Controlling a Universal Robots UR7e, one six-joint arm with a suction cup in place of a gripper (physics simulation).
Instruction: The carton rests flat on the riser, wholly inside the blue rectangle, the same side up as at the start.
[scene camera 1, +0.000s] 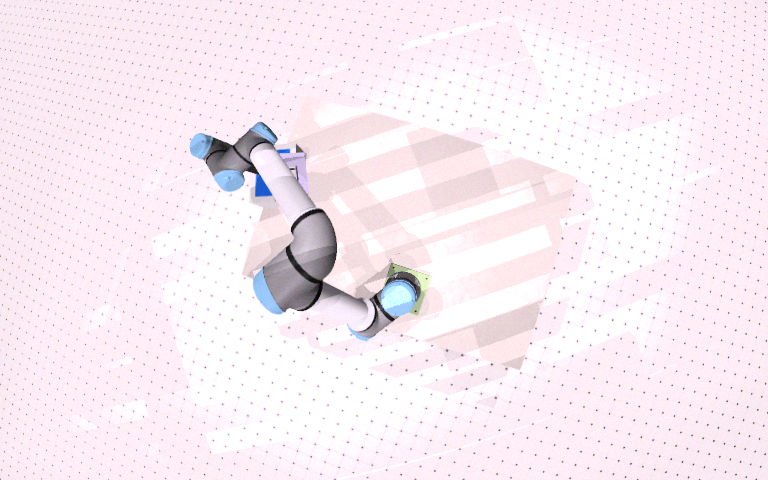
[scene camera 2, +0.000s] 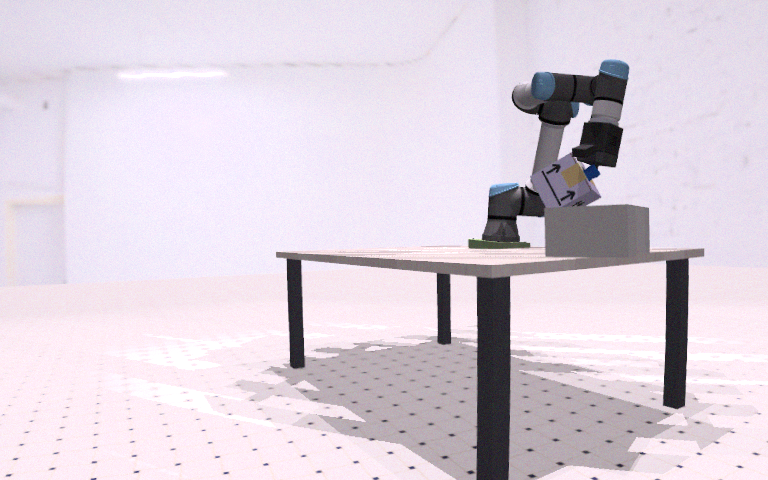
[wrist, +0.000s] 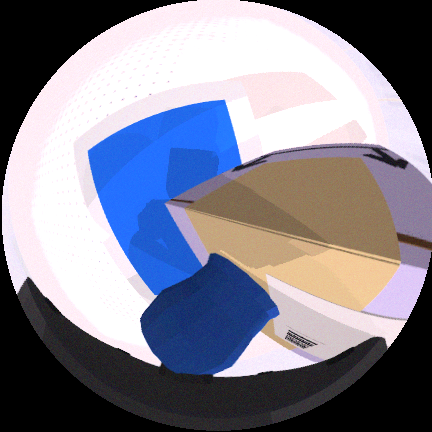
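Seen in the pictures: end effector, tool point: (scene camera 2: 591, 181) (wrist: 203, 271); arm's base, origin of the base link: (scene camera 2: 500, 240).
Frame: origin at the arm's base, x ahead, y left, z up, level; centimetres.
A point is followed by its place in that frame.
The carton (scene camera 1: 301, 169) @(x 32.8, y 50.3, z 18.6 cm) (scene camera 2: 553, 189) @(x 36.9, y 57.5, z 14.3 cm) (wrist: 300, 200) is lavender with tan tape, black arrows and a white label. It hangs tilted, its lower part close over the riser's top edge in scene camera 2; contact cannot be told. My blue suction cup (scene camera 2: 591, 172) (wrist: 210, 315) is against the carton's upper side and holds it. The grey riser (scene camera 2: 586, 232) @(x 41.9, y 71.1, z 3.0 cm) (wrist: 82, 150) @(x 37.5, y 77.9, z 9.2 cm) stands at the table's edge. The filled blue rectangle (scene camera 1: 263, 188) @(x 22.7, y 68.3, z 9.2 cm) (wrist: 135, 170) @(x 34.6, y 70.5, z 9.2 cm) is on its top; the carton and cup hide part of it in the wrist view. The arm hides the cup in scene camera 1.
The table (scene camera 1: 509, 339) @(x -7.5, y -51.4, z -2.8 cm) (scene camera 2: 396, 258) @(x 71.0, y 33.8, z -2.8 cm) has black legs. The arm's base stands on a green plate (scene camera 1: 424, 283) @(x 5.2, y -7.8, z 0.8 cm) (scene camera 2: 523, 245) @(x -4.4, y 8.2, z -1.9 cm), away from the riser. The upper arm and forearm cross above the table; the forearm partly covers the carton in scene camera 1.
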